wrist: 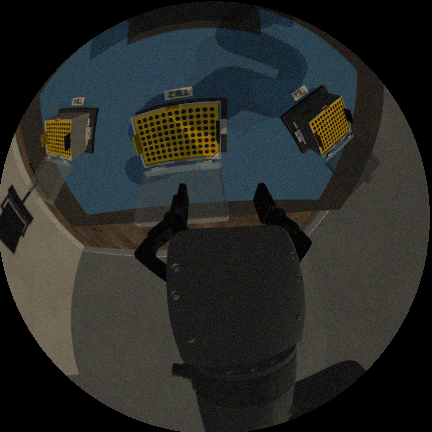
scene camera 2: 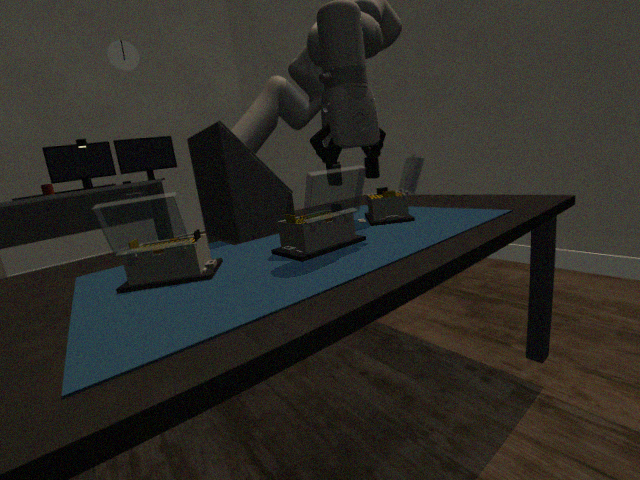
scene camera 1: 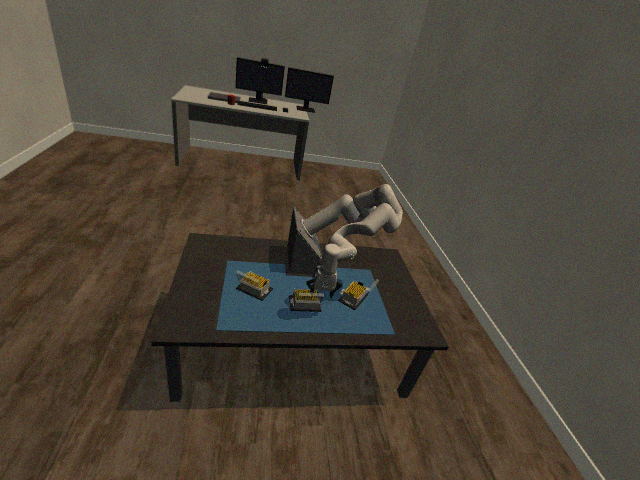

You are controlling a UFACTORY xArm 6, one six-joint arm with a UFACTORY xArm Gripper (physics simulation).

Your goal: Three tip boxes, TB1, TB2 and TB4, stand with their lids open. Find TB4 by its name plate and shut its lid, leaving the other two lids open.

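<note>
TB4 is the left box; its small name plate seems to read TB4. Its clear lid stands open. TB2 is in the middle, its clear lid upright. TB1 is at the right, its lid open. My gripper is open and empty, above the mat by TB2's right end. One finger overlaps TB2's lid in the wrist view; contact is unclear.
The boxes stand on a blue mat on the dark table. The dark wedge-shaped robot pedestal rises behind the mat. A desk with two monitors stands far behind.
</note>
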